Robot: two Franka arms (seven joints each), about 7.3 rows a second.
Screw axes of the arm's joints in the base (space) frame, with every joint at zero. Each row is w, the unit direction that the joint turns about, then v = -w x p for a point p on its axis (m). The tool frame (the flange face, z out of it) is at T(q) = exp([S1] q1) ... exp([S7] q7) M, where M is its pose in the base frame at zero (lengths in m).
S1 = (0, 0, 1, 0, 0, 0)
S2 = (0, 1, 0, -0.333, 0, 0)
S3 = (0, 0, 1, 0, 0, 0)
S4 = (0, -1, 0, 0.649, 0, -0.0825)
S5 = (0, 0, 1, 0, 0, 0)
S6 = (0, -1, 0, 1.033, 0, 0)
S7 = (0, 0, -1, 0, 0.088, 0)
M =
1 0 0 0.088
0 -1 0 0
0 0 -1 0.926
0 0 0 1
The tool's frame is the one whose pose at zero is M.
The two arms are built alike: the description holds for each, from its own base.
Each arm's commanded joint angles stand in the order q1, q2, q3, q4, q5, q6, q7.
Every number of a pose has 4 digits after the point.
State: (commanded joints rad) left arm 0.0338 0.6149 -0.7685 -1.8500 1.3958 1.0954 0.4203; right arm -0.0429 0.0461 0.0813 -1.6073 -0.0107 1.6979 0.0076
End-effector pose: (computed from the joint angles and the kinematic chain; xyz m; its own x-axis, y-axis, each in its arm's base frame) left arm 0.5244 -0.2313 0.2852 0.1894 -0.2004 -0.9612 -0.9674 0.1293 -0.2176; right arm 0.5788 0.0202 0.5925 0.9985 0.0319 0.0447 0.0316 -0.9995 0.0066
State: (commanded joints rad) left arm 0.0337 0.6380 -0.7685 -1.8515 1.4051 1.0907 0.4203; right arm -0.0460 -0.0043 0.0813 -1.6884 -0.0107 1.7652 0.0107
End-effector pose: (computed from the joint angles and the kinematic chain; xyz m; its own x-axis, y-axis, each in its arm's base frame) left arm 0.5235 -0.2309 0.2739 0.1714 -0.1936 -0.9660 -0.9707 0.1346 -0.1992; right arm 0.5681 0.0192 0.5884 0.9964 0.0266 0.0811 0.0258 -0.9996 0.0101
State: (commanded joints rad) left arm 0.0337 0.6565 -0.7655 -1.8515 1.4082 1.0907 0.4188; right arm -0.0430 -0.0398 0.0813 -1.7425 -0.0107 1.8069 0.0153
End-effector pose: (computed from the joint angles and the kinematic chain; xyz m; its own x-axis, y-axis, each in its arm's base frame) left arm 0.5232 -0.2296 0.2641 0.1569 -0.1914 -0.9689 -0.9737 0.1344 -0.1842; right arm 0.5597 0.0213 0.5860 0.9942 0.0256 0.1041 0.0244 -0.9996 0.0122
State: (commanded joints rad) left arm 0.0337 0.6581 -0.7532 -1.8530 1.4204 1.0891 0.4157; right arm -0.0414 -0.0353 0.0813 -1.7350 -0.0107 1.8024 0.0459
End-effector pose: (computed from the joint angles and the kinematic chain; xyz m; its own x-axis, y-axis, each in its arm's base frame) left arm 0.5262 -0.2238 0.2620 0.1652 -0.1774 -0.9702 -0.9725 0.1344 -0.1902; right arm 0.5608 0.0222 0.5867 0.9947 -0.0035 0.1029 -0.0044 -1.0000 0.0088
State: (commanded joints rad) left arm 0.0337 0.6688 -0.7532 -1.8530 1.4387 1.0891 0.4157; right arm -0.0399 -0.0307 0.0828 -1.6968 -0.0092 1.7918 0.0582
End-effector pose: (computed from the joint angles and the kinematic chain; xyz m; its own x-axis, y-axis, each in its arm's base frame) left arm 0.5274 -0.2240 0.2579 0.1642 -0.1726 -0.9712 -0.9706 0.1473 -0.1902; right arm 0.5631 0.0240 0.6018 0.9920 -0.0133 0.1257 -0.0140 -0.9999 0.0044
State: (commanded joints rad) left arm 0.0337 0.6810 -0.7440 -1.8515 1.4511 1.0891 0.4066; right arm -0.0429 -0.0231 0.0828 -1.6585 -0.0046 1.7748 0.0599
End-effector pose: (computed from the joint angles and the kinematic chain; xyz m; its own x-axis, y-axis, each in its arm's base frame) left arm 0.5299 -0.2199 0.2516 0.1697 -0.1648 -0.9716 -0.9697 0.1479 -0.1945; right arm 0.5653 0.0227 0.6146 0.9901 -0.0192 0.1390 -0.0191 -0.9998 -0.0018
